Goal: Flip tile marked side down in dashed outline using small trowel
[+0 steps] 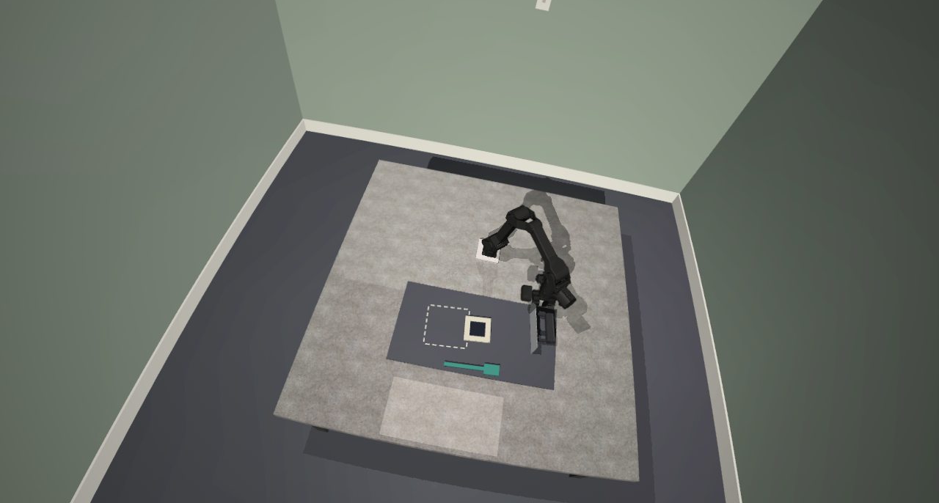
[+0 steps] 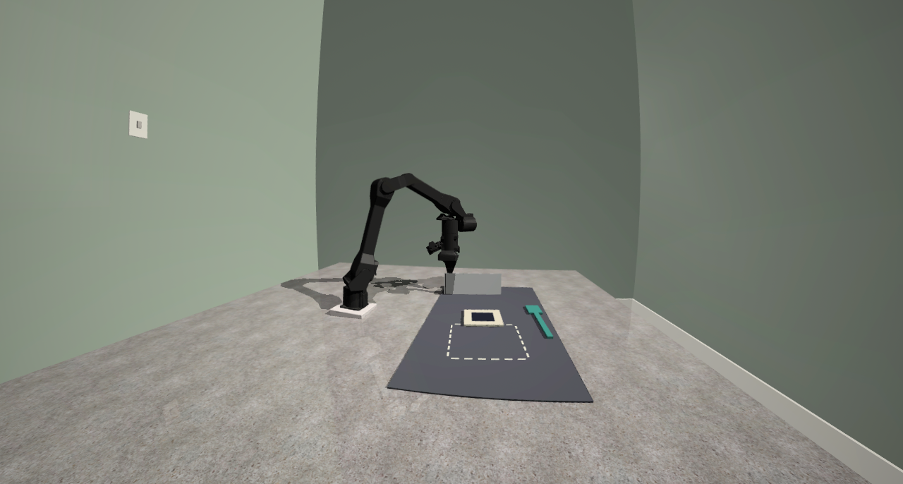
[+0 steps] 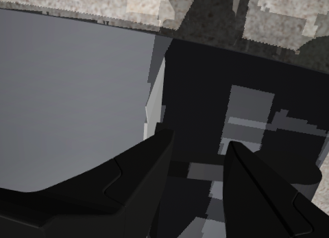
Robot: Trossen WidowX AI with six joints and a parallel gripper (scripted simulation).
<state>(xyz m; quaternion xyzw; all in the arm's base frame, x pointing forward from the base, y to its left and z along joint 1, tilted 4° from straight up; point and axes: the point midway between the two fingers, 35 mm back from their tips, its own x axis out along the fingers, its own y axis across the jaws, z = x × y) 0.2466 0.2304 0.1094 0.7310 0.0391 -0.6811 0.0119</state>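
Right now my gripper tip is 60 mm short of the white trowel, 20 mm to the right of it and 30 mm above it. Also, from my gripper tip: dark mat: 150 mm ahead, 220 mm to the right, 80 mm below; then teal trowel: 290 mm ahead, 200 mm to the right, 60 mm below; then beige tile: 130 mm ahead, 230 mm to the right, 60 mm below.
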